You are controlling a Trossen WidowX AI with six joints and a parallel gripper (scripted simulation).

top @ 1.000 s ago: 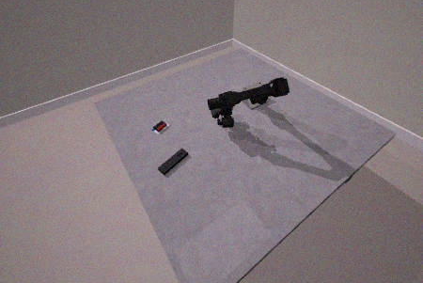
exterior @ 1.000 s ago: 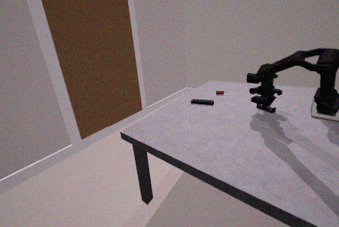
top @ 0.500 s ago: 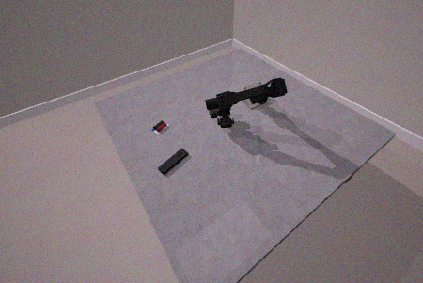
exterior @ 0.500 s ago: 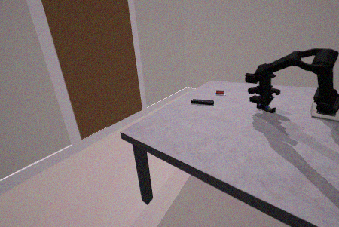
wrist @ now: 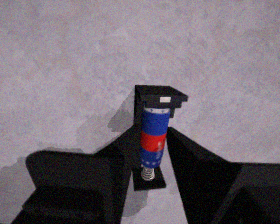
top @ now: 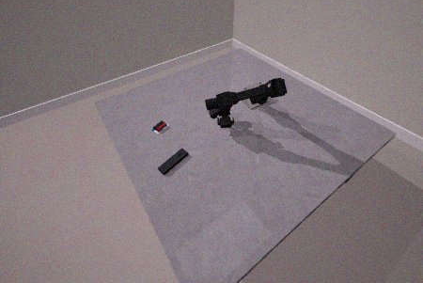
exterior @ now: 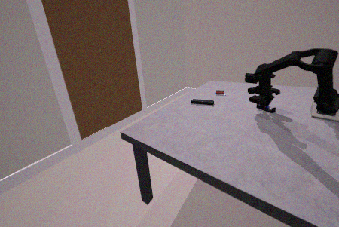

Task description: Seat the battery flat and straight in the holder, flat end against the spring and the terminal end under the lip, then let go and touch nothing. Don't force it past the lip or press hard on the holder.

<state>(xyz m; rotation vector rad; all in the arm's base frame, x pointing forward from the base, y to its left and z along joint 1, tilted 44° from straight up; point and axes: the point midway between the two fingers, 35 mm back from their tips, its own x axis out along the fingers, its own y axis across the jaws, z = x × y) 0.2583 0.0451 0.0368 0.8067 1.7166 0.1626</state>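
Now: the battery 10 mm above my gripper tip.
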